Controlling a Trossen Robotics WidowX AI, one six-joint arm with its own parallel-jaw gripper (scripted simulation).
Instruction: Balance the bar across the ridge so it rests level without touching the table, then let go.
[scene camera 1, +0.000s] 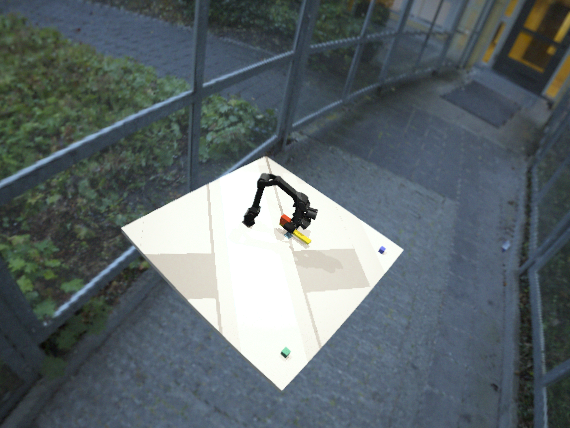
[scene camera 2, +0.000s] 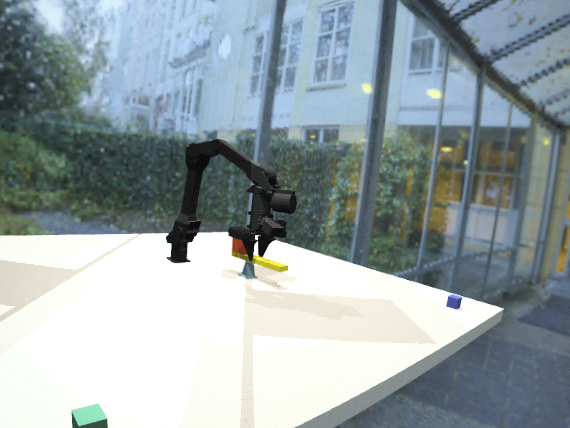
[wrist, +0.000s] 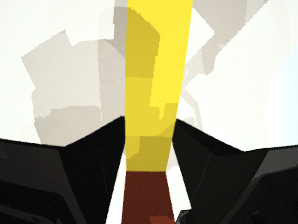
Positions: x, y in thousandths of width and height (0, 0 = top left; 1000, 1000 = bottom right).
Scene:
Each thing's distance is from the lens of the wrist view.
gripper (wrist: 502, 551): 0.10 m
yellow bar (wrist: 522, 243): 0.08 m

